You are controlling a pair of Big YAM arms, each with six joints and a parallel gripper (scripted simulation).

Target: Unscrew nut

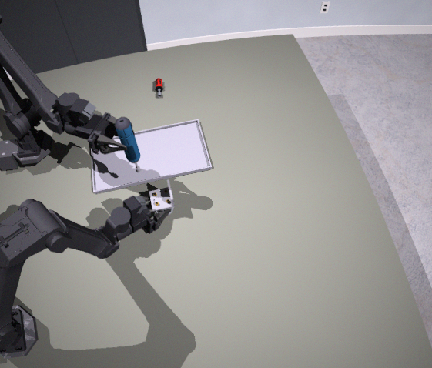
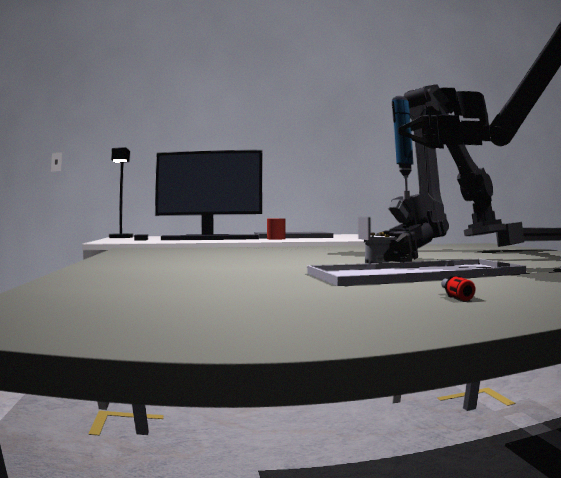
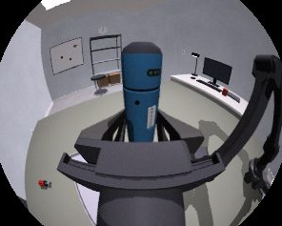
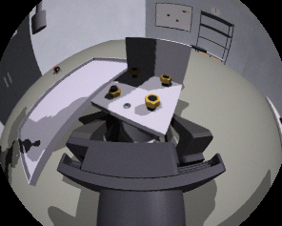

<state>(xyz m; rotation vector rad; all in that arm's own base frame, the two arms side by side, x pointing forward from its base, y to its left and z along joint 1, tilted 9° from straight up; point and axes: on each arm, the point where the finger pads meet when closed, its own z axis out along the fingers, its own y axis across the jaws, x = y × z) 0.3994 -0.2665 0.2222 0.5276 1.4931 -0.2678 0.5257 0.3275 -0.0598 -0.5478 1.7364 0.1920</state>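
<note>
The bracket lies 50 mm above my right hand. Round my right hand: socket tip 60 mm behind, 60 mm to the left, 150 mm above; short red-handled tool 10 mm ahead, 540 mm to the left, 10 mm below; shallow white tray 50 mm behind, 210 mm to the left, 20 mm below.
</note>
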